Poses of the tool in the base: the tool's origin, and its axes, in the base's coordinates. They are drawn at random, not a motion.
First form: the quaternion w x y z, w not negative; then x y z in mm.
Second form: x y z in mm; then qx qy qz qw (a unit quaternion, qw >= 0). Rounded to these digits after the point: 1 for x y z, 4 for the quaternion.
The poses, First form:
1: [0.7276 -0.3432 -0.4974 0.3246 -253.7 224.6 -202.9]
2: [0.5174 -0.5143 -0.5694 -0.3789 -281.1 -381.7 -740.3]
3: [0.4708 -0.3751 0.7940 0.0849 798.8 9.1 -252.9]
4: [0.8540 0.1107 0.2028 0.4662 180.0 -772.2 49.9]
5: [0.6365 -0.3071 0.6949 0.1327 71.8 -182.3 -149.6]
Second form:
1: [-253.7 224.6 -202.9 -0.3432 -0.4974 0.3246 0.7276]
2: [-281.1 -381.7 -740.3 -0.5143 -0.5694 -0.3789 0.5174]
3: [798.8 9.1 -252.9 -0.3751 0.7940 0.0849 0.4708]
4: [180.0 -772.2 49.9 0.1107 0.2028 0.4662 0.8540]
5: [71.8 -182.3 -149.6 -0.3071 0.6949 0.1327 0.6365]
